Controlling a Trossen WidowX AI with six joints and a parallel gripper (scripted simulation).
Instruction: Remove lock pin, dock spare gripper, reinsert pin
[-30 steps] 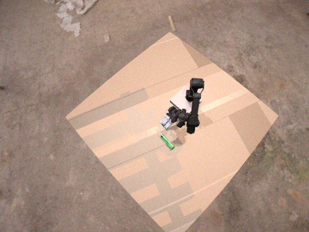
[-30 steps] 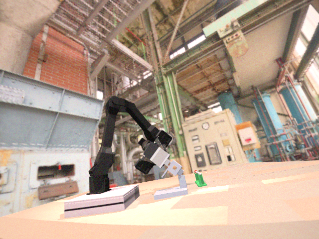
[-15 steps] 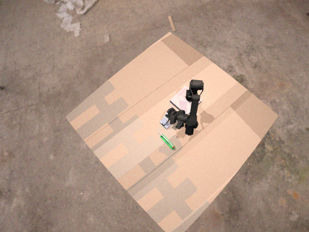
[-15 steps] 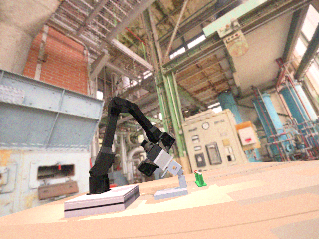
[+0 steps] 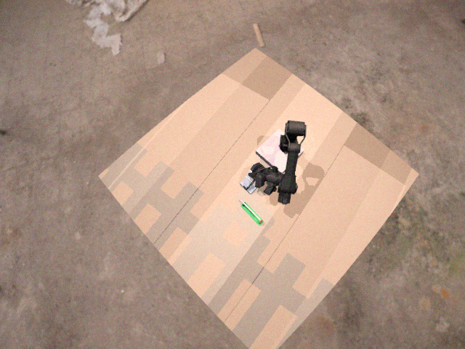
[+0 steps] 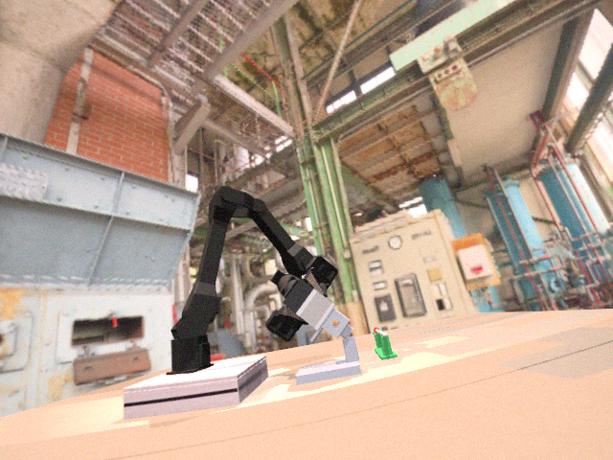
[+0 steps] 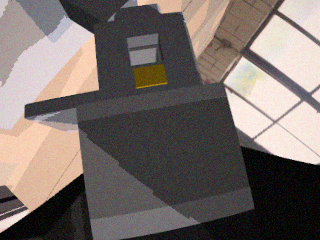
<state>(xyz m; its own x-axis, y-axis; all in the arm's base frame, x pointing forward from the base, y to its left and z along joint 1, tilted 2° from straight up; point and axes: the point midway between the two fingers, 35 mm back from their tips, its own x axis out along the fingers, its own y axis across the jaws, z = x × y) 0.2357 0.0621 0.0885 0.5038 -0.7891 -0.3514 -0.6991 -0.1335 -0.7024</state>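
My gripper tip is 10 mm to the right of the spare gripper. Round my gripper tip: mount socket (60 mm below, 20 mm to the left, 20 mm ahead); green upright bracket (150 mm to the left, 100 mm ahead, 90 mm below).
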